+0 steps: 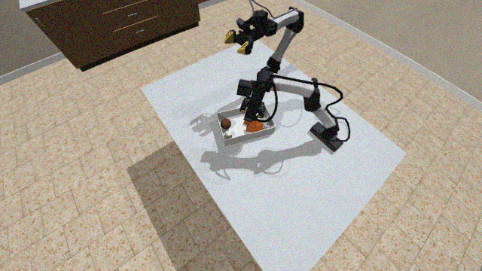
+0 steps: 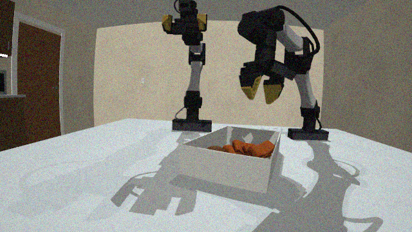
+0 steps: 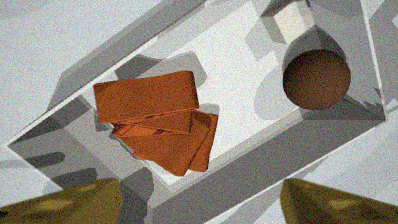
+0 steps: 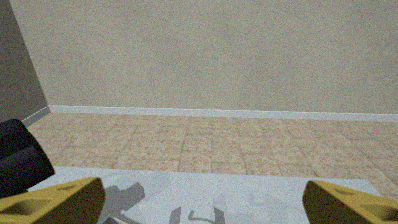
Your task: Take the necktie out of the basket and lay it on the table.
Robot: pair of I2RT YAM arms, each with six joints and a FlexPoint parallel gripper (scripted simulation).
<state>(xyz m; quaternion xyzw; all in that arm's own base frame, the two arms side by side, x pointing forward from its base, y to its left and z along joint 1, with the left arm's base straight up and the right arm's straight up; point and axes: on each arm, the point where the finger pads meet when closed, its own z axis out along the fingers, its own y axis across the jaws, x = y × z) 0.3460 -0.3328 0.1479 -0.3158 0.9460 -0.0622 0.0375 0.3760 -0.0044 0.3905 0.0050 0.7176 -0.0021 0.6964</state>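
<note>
The grey basket lies 160 mm below my left hand and 40 mm to the right of it. From my left hand the other things lie so: brown ball 140 mm below, 110 mm ahead, 100 mm to the right; small whitish block 160 mm below, 130 mm ahead, 30 mm to the right.
</note>
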